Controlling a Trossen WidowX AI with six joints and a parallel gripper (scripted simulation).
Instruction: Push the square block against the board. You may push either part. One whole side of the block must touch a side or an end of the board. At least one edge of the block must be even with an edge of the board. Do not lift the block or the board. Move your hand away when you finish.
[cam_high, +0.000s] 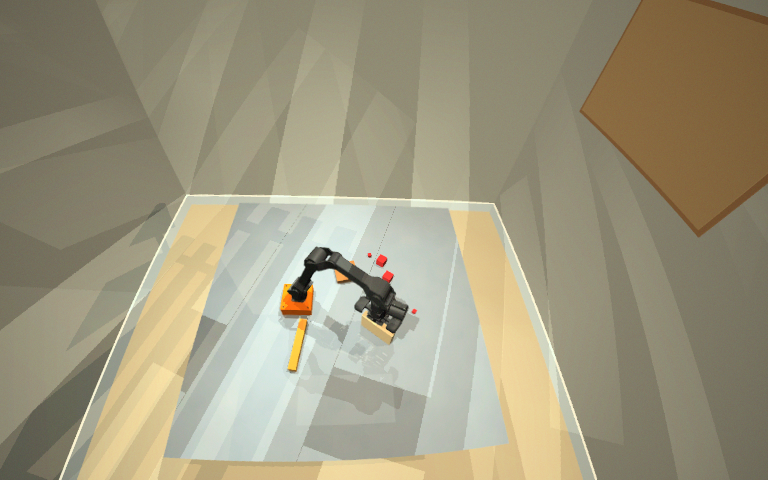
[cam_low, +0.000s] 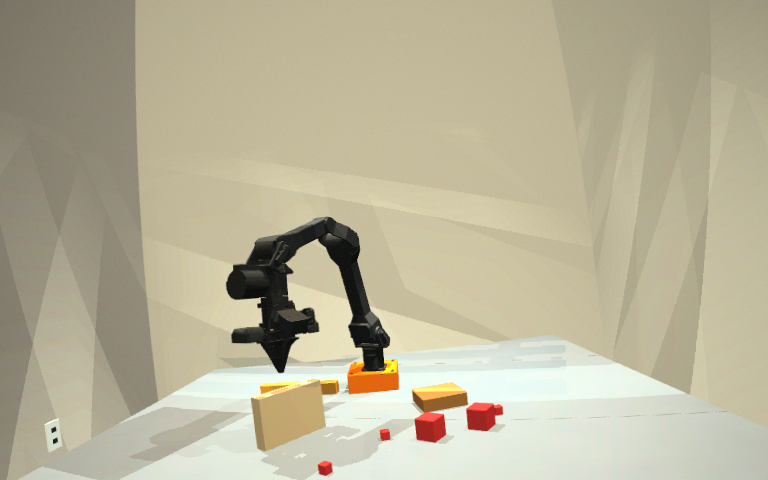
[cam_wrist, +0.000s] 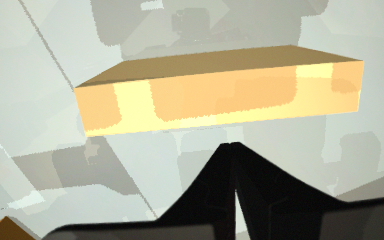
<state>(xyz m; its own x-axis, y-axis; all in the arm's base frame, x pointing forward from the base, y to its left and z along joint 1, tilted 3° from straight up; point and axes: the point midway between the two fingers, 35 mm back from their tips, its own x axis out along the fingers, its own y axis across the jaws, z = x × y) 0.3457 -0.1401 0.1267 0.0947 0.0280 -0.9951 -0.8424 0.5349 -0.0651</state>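
Now: gripper tip 1 cm short of the flat cream slab, 1 cm to the right of it and 8 cm above it. Round my gripper tip: square block 16 cm behind, 31 cm to the left, 12 cm below; long narrow yellow-orange board 32 cm behind, 8 cm to the right, 12 cm below.
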